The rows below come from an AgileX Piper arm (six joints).
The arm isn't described. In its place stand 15 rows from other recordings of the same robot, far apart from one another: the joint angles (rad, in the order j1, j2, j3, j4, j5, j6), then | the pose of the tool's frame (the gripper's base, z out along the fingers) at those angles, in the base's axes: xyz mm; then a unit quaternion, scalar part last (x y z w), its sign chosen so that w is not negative.
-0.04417 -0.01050 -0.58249 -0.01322 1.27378 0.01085 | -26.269 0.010 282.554 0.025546 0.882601 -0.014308 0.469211
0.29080 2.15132 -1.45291 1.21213 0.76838 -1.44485 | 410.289 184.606 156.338 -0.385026 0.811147 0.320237 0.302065
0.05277 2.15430 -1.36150 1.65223 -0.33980 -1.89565 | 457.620 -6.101 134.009 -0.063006 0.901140 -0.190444 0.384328
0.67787 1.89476 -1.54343 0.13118 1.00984 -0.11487 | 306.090 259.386 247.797 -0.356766 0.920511 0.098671 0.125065
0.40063 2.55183 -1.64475 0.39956 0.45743 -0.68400 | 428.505 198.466 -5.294 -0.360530 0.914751 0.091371 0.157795
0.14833 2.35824 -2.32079 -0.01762 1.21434 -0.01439 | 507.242 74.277 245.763 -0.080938 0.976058 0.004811 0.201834
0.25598 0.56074 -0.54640 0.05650 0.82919 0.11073 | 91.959 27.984 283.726 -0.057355 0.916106 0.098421 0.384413
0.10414 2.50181 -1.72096 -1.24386 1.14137 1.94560 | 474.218 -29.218 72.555 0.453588 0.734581 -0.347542 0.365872
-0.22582 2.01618 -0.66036 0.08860 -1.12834 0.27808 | 331.609 -83.650 115.551 0.227292 0.720260 -0.000654 0.655411
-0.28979 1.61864 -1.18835 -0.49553 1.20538 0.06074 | 276.979 -124.762 258.234 -0.085267 -0.969385 0.229740 0.015531
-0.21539 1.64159 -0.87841 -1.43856 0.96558 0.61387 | 279.239 -137.031 222.139 -0.057540 0.846737 -0.523038 0.078464
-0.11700 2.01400 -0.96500 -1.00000 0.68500 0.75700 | 324.334 -86.901 92.865 0.024562 0.956434 -0.284812 0.059261
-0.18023 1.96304 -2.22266 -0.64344 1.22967 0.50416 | 407.845 -126.609 420.926 0.300540 0.841035 -0.260468 0.366732
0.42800 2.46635 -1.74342 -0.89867 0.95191 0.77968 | 455.737 144.157 69.705 -0.093462 0.931417 -0.293786 0.193437
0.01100 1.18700 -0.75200 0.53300 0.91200 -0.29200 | 204.127 38.810 257.271 -0.018271 0.961312 0.207504 0.180241
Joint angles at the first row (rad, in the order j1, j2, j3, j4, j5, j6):
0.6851, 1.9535, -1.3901, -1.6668, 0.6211, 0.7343
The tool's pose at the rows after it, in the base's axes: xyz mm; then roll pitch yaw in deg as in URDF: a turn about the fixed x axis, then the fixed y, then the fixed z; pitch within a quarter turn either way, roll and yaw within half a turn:
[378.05, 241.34, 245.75, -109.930, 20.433, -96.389]
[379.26, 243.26, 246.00, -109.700, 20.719, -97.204]
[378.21, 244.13, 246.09, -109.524, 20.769, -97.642]
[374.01, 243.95, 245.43, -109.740, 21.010, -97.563]
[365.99, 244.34, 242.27, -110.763, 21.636, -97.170]
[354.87, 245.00, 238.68, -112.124, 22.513, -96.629]
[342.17, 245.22, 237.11, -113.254, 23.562, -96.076]
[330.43, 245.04, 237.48, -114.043, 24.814, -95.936]
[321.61, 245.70, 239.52, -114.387, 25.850, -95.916]
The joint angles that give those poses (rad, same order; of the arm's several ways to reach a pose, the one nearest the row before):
0.6885, 1.9661, -1.4089, -1.6559, 0.6355, 0.7327
0.6930, 1.9755, -1.4238, -1.6454, 0.6533, 0.7318
0.6982, 1.9763, -1.4243, -1.6429, 0.6665, 0.7348
0.7041, 1.9653, -1.4047, -1.6484, 0.6676, 0.7498
0.7150, 1.9467, -1.3667, -1.6542, 0.6576, 0.7779
0.7308, 1.9211, -1.3176, -1.6604, 0.6444, 0.8134
0.7498, 1.8890, -1.2660, -1.6673, 0.6349, 0.8507
0.7689, 1.8578, -1.2230, -1.6691, 0.6340, 0.8853
0.7864, 1.8345, -1.1976, -1.6645, 0.6395, 0.9056

